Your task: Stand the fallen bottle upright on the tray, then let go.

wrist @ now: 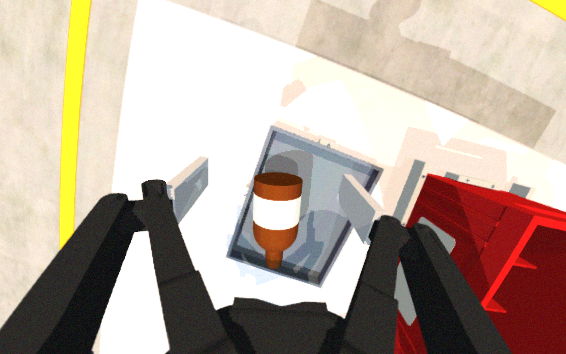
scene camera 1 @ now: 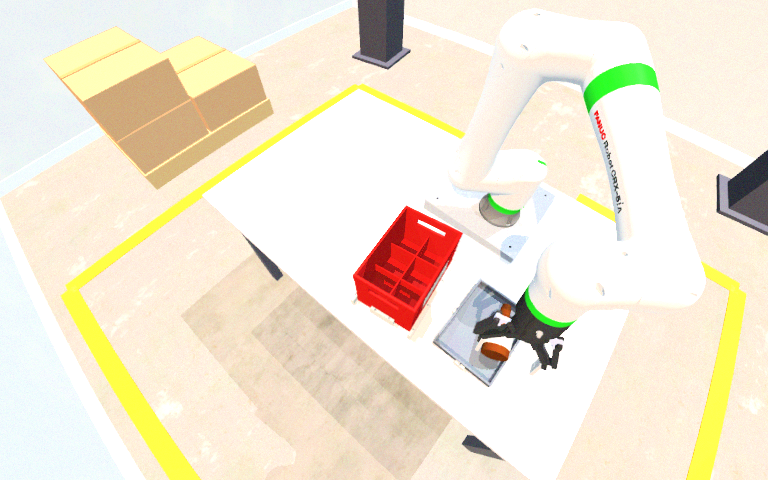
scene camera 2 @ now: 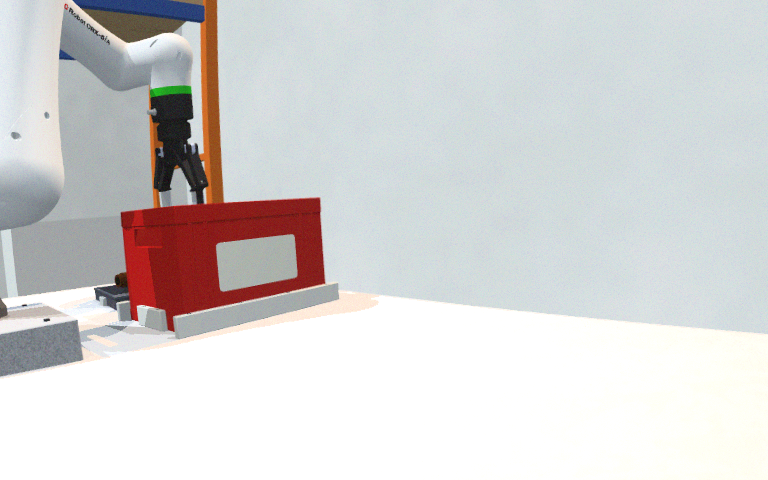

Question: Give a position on a brown bottle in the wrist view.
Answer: At 277, 196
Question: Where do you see a brown bottle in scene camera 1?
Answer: At 498, 349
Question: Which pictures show my gripper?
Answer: The wrist view, scene camera 1 and scene camera 2: all of them.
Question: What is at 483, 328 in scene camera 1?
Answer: My gripper.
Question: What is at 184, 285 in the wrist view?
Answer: My gripper.
